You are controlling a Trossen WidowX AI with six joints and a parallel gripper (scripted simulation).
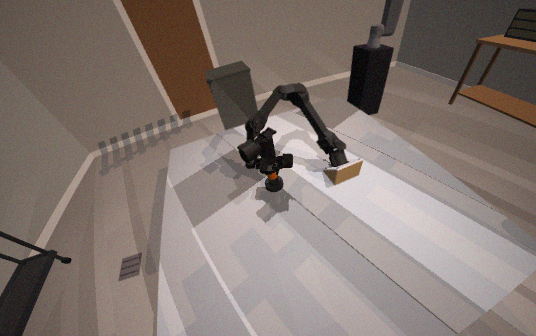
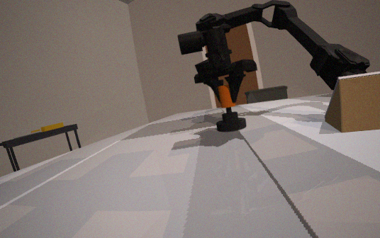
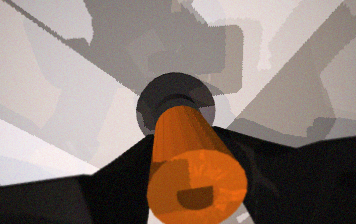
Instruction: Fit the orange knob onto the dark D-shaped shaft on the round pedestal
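Now: gripper tip 20 mm below the orange knob. Also, from my gripper tip: round pedestal 40 mm below.
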